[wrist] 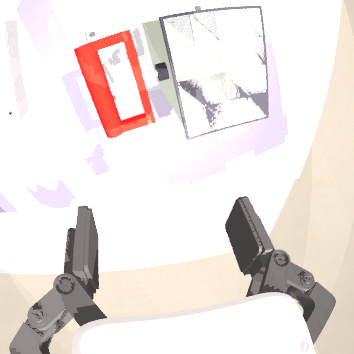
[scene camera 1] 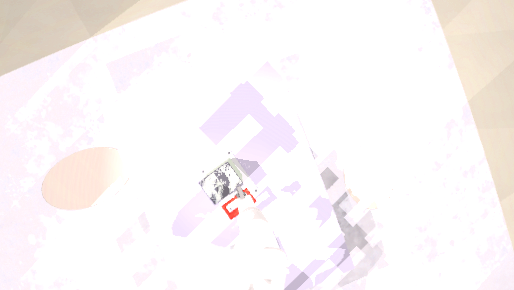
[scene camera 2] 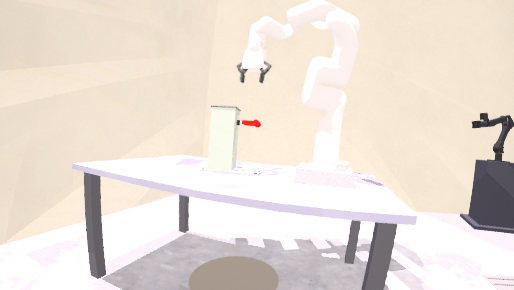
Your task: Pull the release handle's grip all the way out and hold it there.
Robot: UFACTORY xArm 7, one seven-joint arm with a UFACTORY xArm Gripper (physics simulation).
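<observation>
The red grip (scene camera 1: 231, 214) (scene camera 2: 251, 123) (wrist: 100, 92) is a rectangular frame with a thick outer bar. It sticks out level from the upper side of a tall pale green box (scene camera 2: 223, 140) (wrist: 220, 65), beside a small black fitting (scene camera 2: 238, 122) (wrist: 162, 71). The link between fitting and grip is hard to make out in the glare. My gripper (scene camera 2: 252, 81) (wrist: 164, 216) is open and empty, pointing down, above the level of the box top and apart from box and grip. In scene camera 1 the arm hides part of the grip.
The box stands on the white table (scene camera 2: 240, 201), with my arm's base (scene camera 2: 325, 176) to its right in scene camera 2. A second, black arm (scene camera 2: 499, 135) stands on a dark pedestal (scene camera 2: 492, 195) away from the table. A brown disc (scene camera 2: 233, 275) lies on the floor.
</observation>
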